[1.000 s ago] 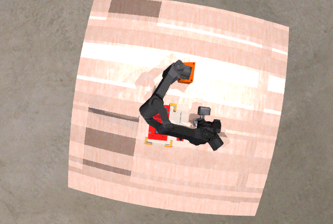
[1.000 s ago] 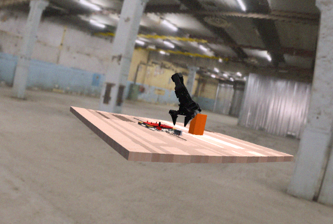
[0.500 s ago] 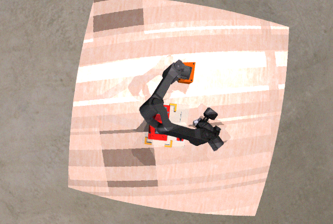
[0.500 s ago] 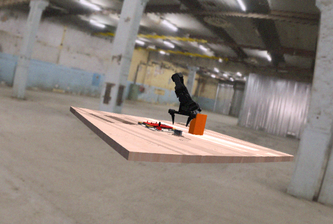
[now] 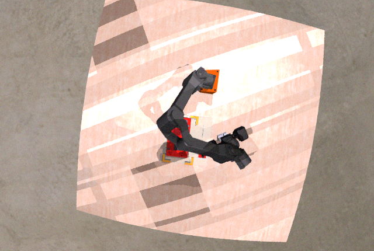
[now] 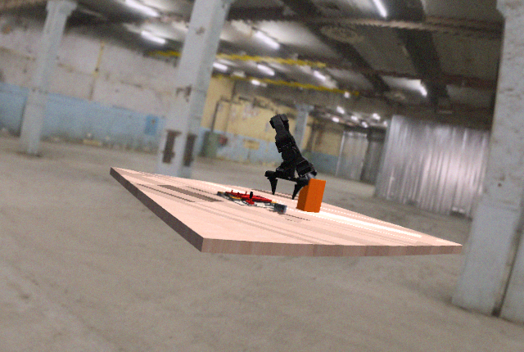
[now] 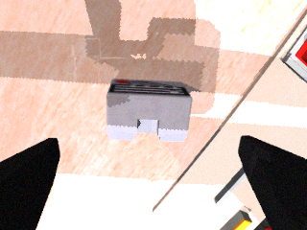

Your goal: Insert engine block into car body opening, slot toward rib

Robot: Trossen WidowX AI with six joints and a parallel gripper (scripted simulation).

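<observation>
My gripper tip is 40 mm above the grey engine block.
</observation>
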